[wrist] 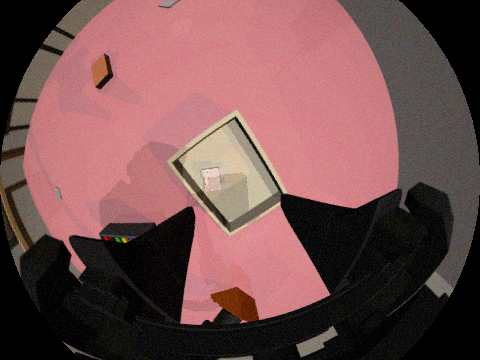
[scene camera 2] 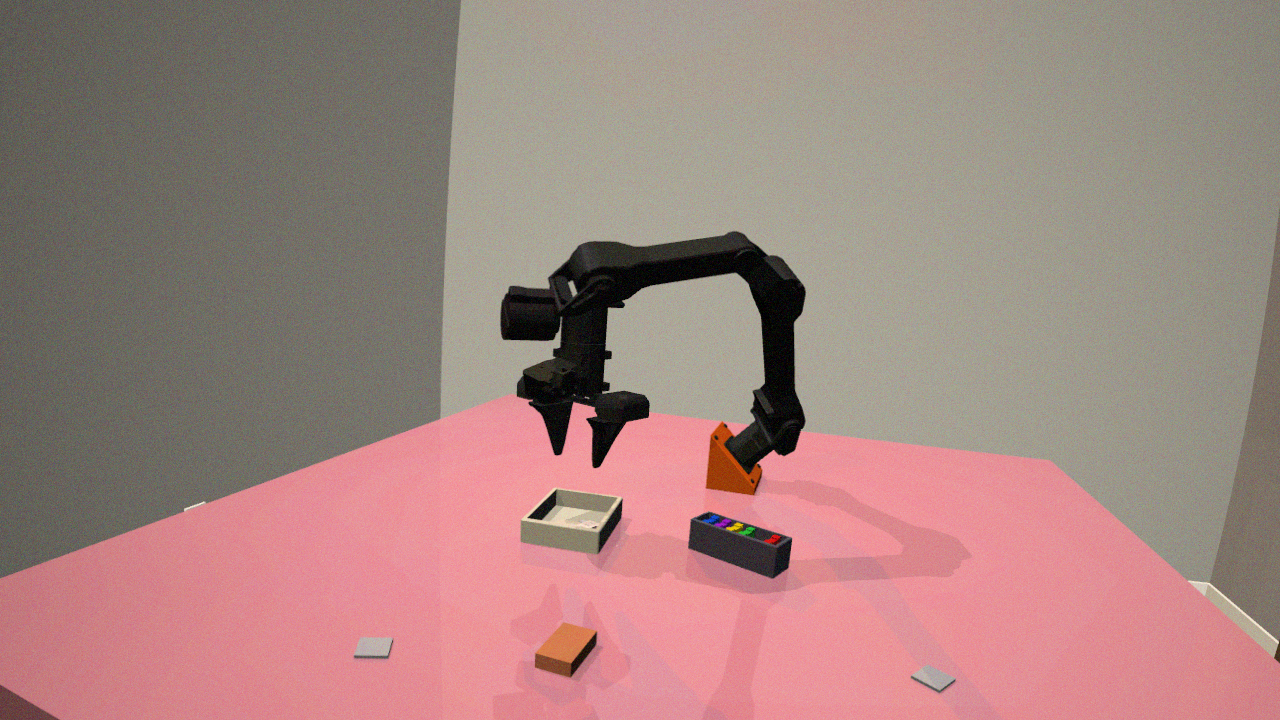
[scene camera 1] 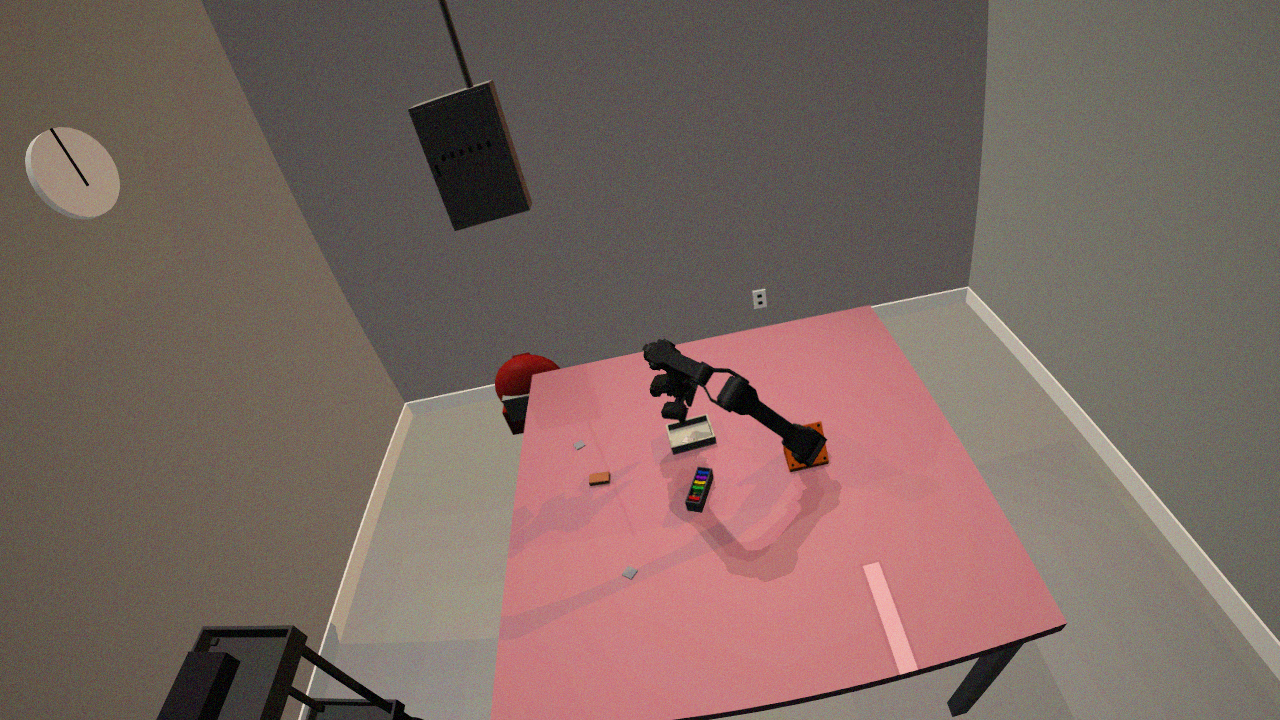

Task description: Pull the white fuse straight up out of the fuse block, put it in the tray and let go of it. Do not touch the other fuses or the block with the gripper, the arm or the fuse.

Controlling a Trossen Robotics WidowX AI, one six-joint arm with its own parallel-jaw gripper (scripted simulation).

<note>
My gripper is open, holding nothing. Also in view: a tray.
My gripper is seen too in the wrist view and in scene camera 1.
</note>
